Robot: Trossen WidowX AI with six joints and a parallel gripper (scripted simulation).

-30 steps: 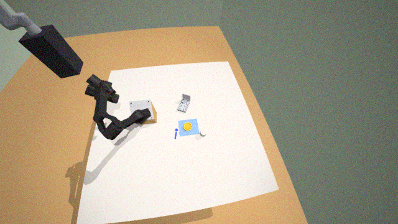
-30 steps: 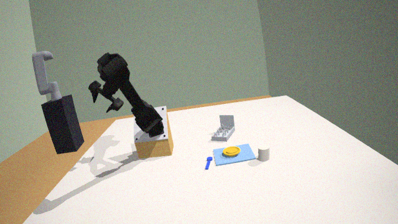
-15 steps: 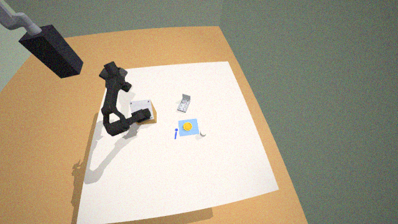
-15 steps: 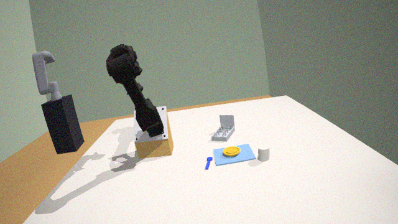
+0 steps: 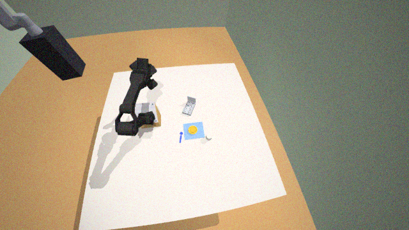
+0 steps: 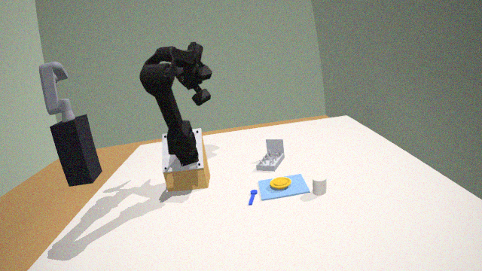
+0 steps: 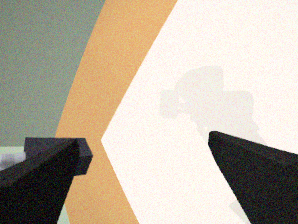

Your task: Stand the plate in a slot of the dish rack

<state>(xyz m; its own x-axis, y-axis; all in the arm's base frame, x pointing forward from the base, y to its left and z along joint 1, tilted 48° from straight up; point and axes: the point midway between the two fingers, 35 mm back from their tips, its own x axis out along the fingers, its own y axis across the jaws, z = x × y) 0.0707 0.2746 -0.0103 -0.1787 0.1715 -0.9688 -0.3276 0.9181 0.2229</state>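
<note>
My gripper tip is 24 cm short of the yellow plate, 36 cm to the left of it and 28 cm above it. Also, from my gripper tip: blue spoon: 14 cm ahead, 38 cm to the right, 30 cm below; then grey dish rack: 26 cm ahead, 15 cm to the right, 28 cm below.
</note>
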